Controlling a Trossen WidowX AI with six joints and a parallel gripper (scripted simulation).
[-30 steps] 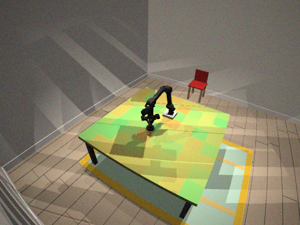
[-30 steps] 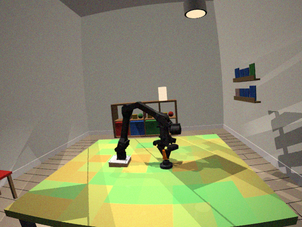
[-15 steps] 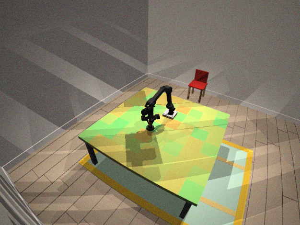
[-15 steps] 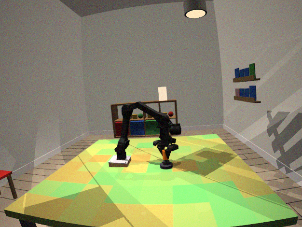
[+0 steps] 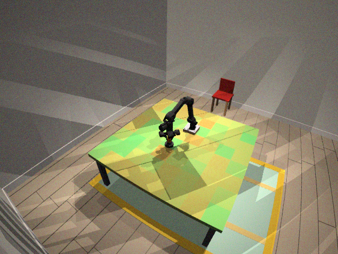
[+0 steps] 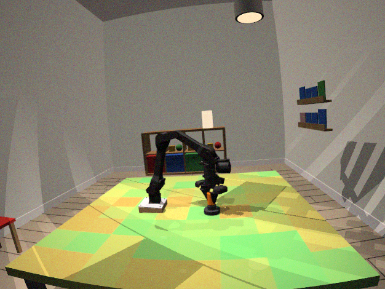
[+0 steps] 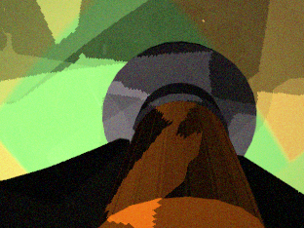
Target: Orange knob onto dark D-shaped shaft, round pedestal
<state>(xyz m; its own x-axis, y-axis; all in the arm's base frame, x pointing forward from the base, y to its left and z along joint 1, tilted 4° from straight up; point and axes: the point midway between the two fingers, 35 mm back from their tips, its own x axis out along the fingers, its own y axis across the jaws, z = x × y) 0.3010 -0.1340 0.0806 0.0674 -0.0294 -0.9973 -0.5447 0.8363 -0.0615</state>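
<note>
The pedestal lies 3 cm below my gripper tip. Also, from my gripper tip: knob: 2 cm above.
</note>
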